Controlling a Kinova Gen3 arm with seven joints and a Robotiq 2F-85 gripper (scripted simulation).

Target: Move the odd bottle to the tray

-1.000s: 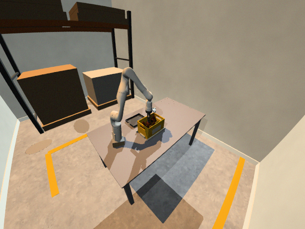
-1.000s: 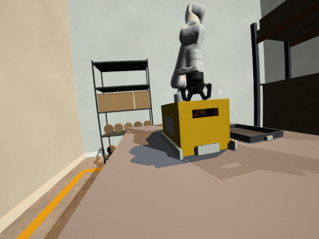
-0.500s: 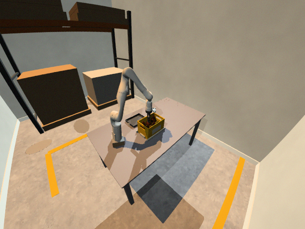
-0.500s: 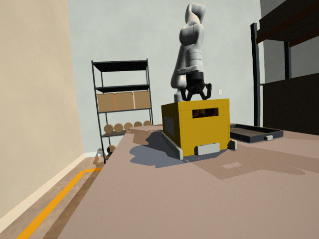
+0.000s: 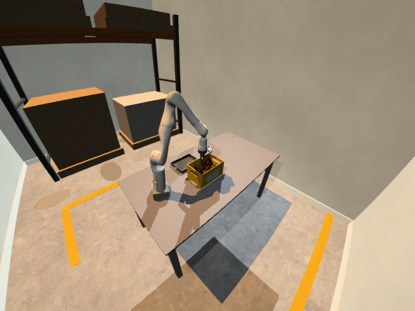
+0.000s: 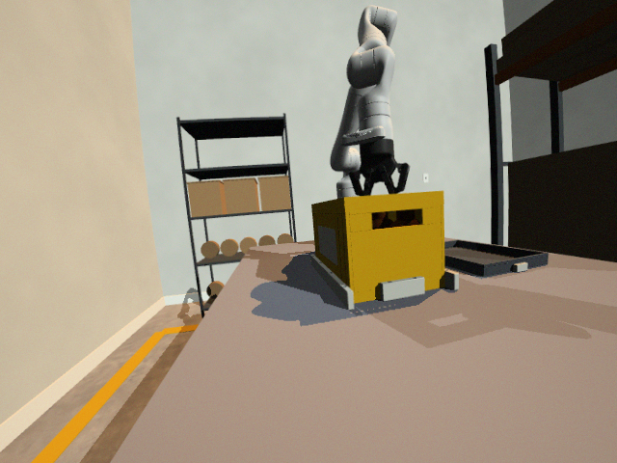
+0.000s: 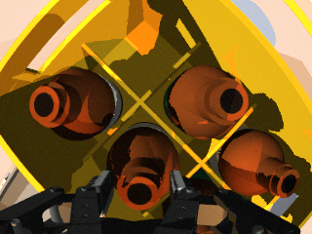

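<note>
The yellow crate is 70 mm below my hand and 40 mm to the right of it. Also, from my hand: dark tray: 250 mm to the left, 140 mm below; brown bottle: 90 mm behind, 80 mm to the right, 70 mm below.
</note>
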